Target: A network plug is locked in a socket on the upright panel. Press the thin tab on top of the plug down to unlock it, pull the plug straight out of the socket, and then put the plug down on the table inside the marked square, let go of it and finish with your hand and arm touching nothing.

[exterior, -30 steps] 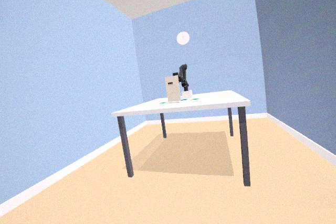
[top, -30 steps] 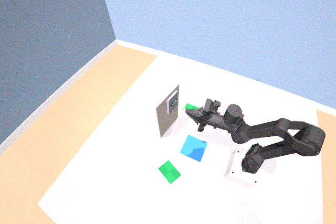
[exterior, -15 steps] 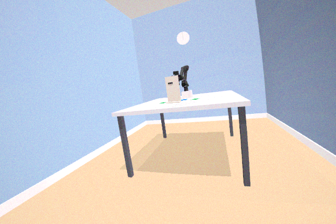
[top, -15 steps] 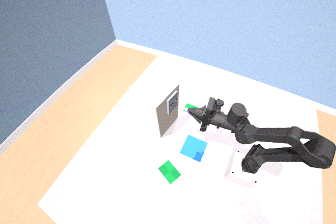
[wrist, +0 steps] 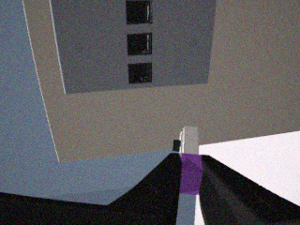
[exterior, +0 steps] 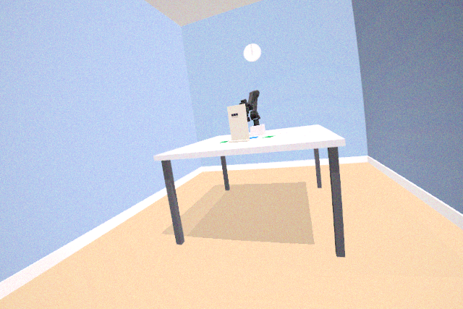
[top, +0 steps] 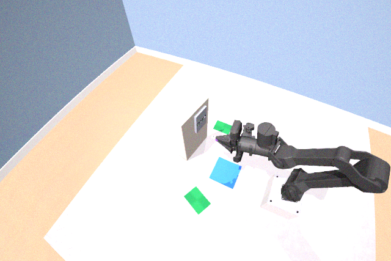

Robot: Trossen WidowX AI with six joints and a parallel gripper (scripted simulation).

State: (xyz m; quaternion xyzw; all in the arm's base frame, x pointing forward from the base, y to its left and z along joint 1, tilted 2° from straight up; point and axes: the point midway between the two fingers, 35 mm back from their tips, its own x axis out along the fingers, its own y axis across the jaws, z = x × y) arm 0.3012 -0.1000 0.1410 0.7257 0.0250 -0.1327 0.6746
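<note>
Right now my gripper tip is 70 mm past the blue marked square, 40 mm to the right of it and 220 mm above it. The rest, counted from my gripper tip: upright panel 90 mm ahead, 60 mm to the right, 80 mm below; network plug right at my gripper tip.
</note>
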